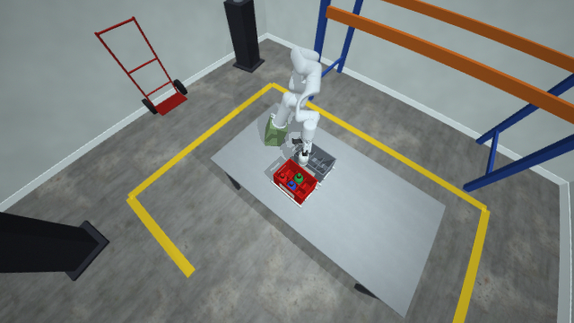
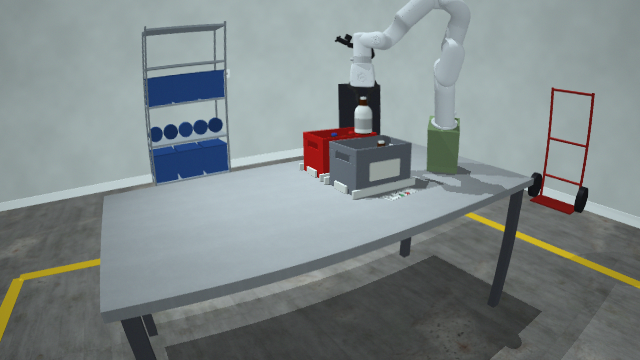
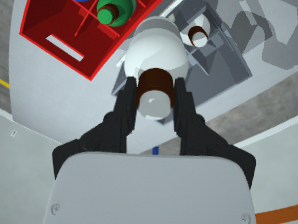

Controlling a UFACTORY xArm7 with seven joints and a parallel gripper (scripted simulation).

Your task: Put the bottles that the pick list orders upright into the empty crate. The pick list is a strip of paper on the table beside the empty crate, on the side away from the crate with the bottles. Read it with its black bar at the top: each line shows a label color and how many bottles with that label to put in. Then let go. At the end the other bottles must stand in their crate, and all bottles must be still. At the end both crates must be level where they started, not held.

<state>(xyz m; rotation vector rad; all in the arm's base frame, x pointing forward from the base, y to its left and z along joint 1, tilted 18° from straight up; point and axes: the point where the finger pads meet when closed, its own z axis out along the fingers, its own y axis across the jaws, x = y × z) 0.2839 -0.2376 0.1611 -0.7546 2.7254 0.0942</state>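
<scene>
My hand is 6 cm short of the grey crate, 10 cm to the right of it and 25 cm above it. Also, from my hand: red crate 1 cm ahead, 13 cm to the right, 25 cm below; green-labelled bottle 2 cm ahead, 9 cm to the right, 25 cm below; white-label bottle 3 cm behind, 7 cm to the left, 25 cm below.
</scene>
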